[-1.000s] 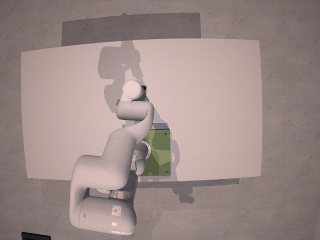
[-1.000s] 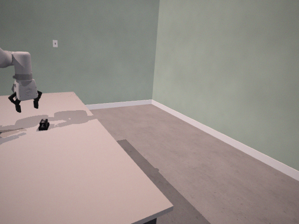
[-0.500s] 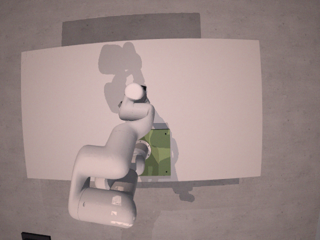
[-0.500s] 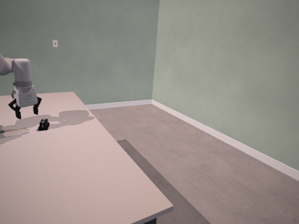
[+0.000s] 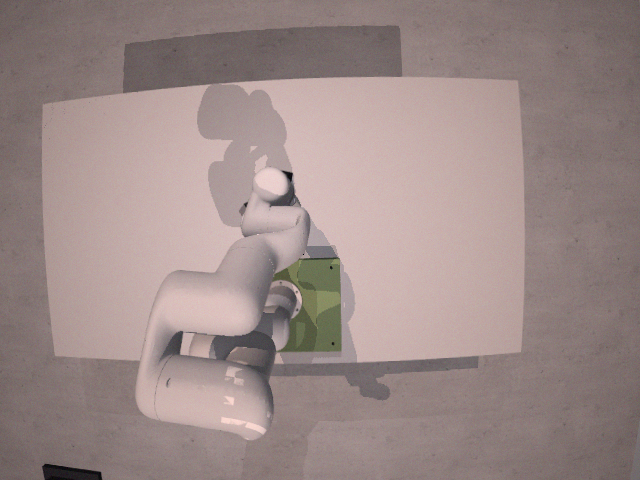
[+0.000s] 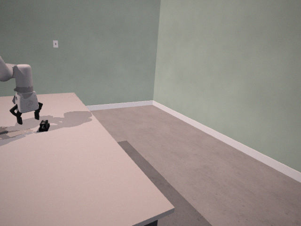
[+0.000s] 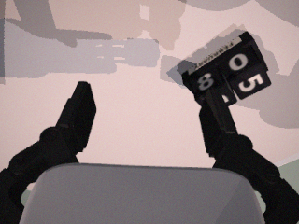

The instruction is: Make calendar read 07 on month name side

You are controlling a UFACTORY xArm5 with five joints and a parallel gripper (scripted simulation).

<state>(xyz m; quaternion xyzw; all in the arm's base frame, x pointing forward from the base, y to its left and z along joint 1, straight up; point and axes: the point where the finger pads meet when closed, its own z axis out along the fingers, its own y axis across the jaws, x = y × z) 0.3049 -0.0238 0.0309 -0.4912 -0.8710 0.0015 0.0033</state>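
My gripper is now 7 cm short of the black cube, 5 cm above it and 2 cm to the right of it. Also, from my hand: black calendar tray: 7 cm ahead, 6 cm below, 3 cm to the left.
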